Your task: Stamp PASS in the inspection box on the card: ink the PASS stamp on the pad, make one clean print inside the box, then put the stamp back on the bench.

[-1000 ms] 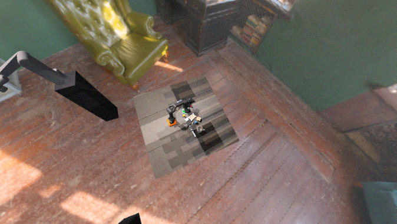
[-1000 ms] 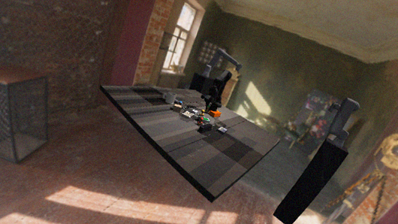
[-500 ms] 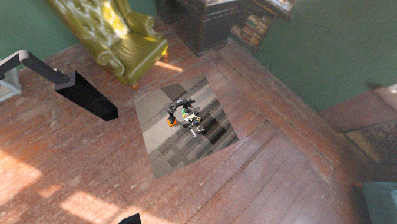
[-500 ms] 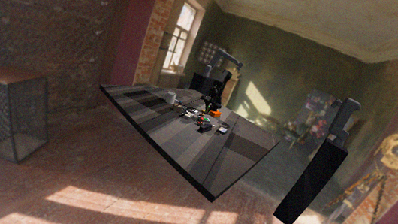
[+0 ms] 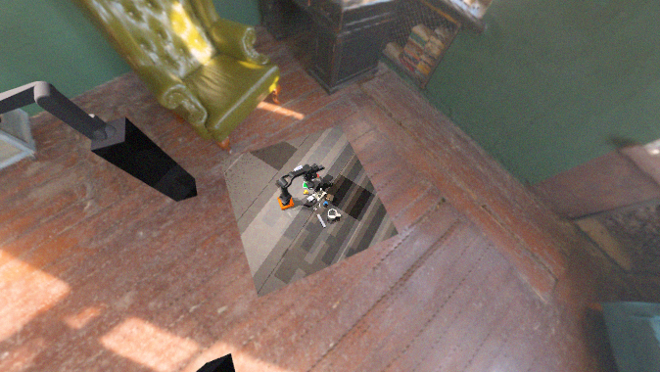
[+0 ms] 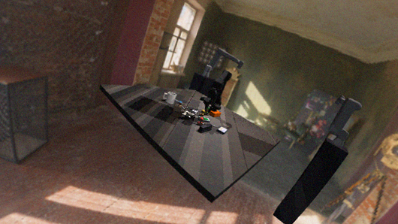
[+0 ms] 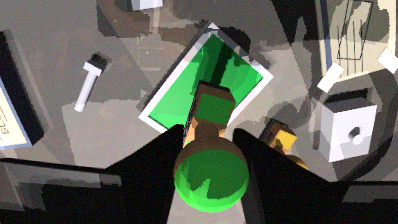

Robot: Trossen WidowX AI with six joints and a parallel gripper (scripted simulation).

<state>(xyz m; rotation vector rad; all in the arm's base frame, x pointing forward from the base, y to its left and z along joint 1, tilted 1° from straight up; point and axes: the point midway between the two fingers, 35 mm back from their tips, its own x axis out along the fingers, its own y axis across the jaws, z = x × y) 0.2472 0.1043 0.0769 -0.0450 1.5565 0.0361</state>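
Now: the green ink pad 7 cm below my gripper tip. The rest, counted from my gripper tip: cream card: 12 cm to the right, 8 cm below, 8 cm ahead.
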